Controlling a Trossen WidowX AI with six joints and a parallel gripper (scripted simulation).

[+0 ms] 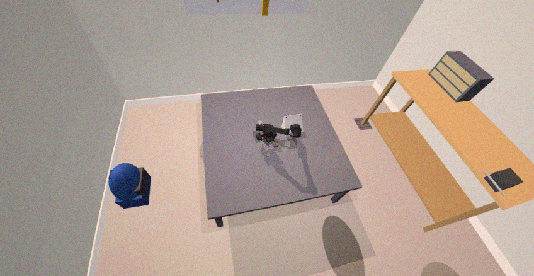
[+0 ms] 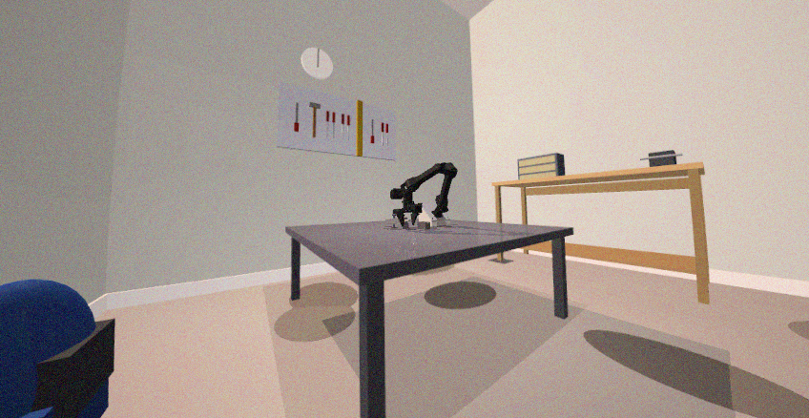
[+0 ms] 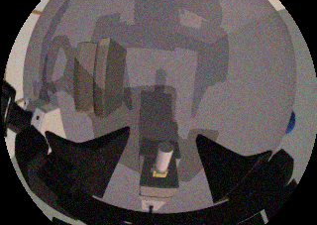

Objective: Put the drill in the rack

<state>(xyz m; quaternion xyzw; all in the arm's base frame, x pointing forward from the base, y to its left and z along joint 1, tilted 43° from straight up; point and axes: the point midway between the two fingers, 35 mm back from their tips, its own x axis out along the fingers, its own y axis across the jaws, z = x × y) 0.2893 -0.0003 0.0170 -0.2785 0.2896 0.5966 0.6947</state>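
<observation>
Now: the drill 1 cm behind my gripper tip, 5 cm to the right of it and 3 cm above it.
</observation>
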